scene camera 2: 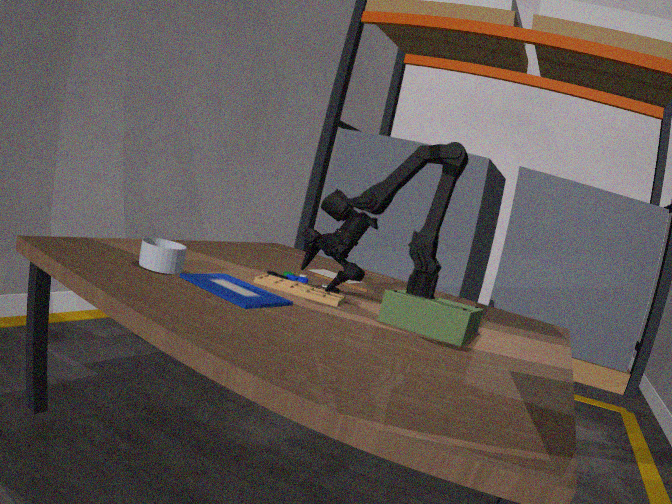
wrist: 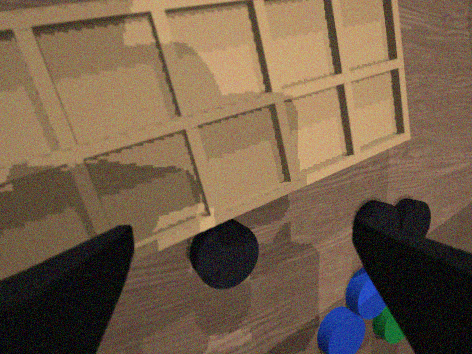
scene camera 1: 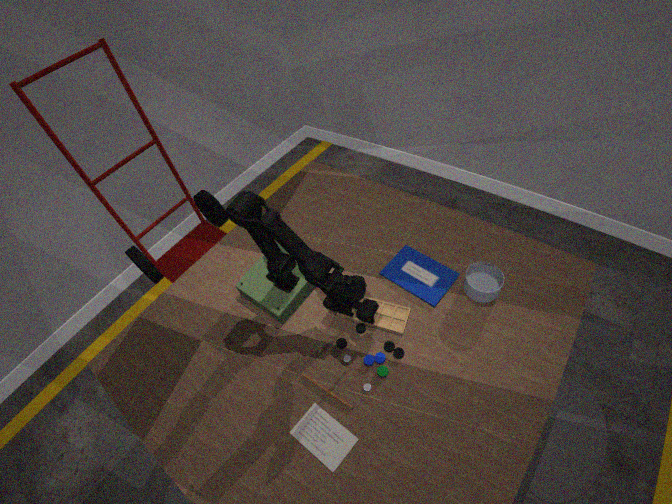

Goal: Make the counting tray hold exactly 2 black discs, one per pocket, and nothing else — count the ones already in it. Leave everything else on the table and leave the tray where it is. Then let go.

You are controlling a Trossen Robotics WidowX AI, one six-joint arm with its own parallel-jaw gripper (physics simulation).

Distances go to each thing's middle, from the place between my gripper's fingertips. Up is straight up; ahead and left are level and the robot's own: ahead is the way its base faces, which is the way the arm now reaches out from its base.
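Tan counting tray (scene camera 2: 298, 289): my hand is 10 mm short of it, 50 mm to the right of it and 20 mm above it. Bowl (scene camera 2: 159, 255): 280 mm ahead of my hand and 290 mm to the left of it. Going by their middles, the tan counting tray is the nearest to my hand of the things named here.
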